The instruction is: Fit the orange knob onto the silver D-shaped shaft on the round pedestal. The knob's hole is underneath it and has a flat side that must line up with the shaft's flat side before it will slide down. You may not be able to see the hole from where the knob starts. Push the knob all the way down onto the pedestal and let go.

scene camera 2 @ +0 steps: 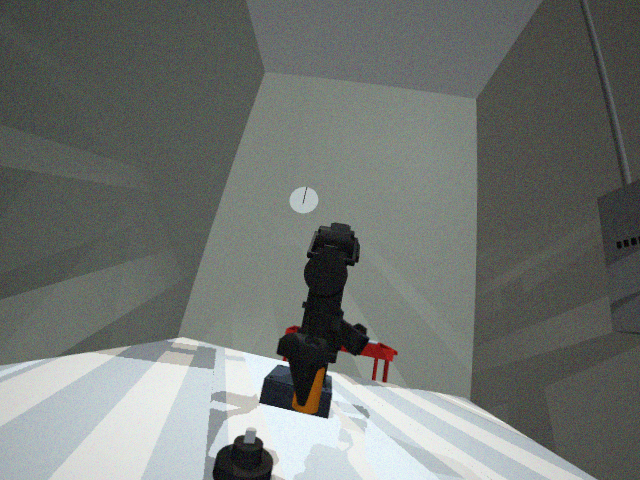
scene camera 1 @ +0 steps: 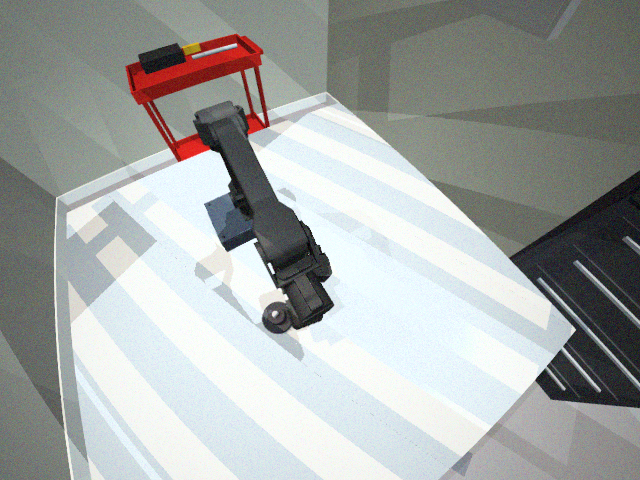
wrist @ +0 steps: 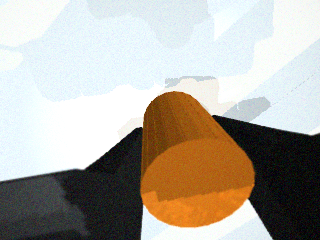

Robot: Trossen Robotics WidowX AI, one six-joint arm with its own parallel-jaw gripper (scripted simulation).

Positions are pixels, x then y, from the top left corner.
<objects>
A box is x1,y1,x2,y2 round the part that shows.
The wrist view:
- gripper: 175,128 [0,115,319,239]
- orange knob: 192,172 [140,91,254,227], held by the gripper
</objects>
